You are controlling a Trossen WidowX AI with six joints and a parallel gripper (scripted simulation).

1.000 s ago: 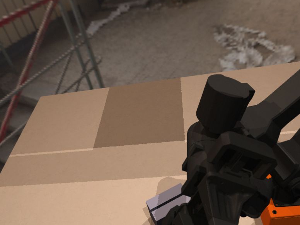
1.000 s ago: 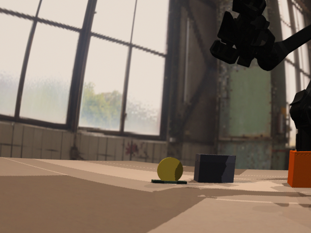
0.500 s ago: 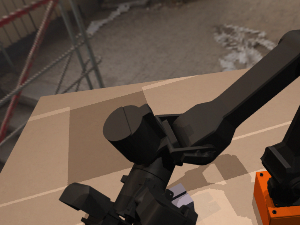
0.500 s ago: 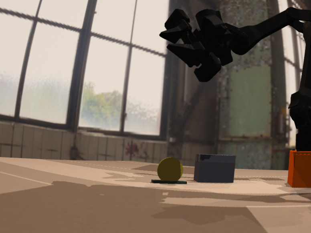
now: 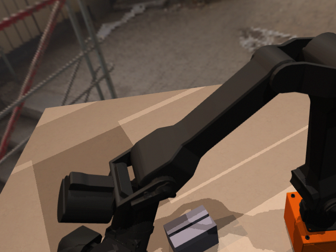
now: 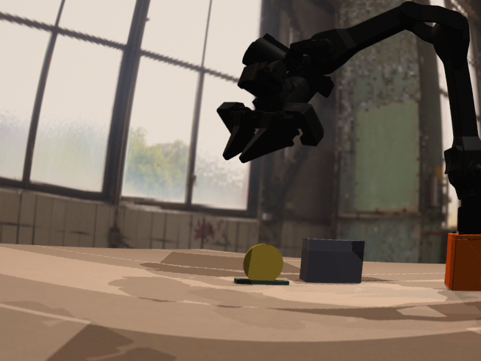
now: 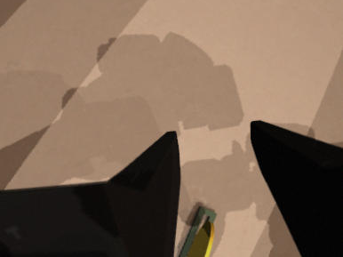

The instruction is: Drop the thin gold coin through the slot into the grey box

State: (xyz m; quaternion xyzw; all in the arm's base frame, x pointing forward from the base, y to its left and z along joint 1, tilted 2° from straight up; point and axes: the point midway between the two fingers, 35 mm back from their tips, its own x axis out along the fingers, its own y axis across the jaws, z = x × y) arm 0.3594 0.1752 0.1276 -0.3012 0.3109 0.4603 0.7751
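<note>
Now: gripper tip 3 cm past the coin, 8 cm to the left of it and 15 cm above it.
</note>
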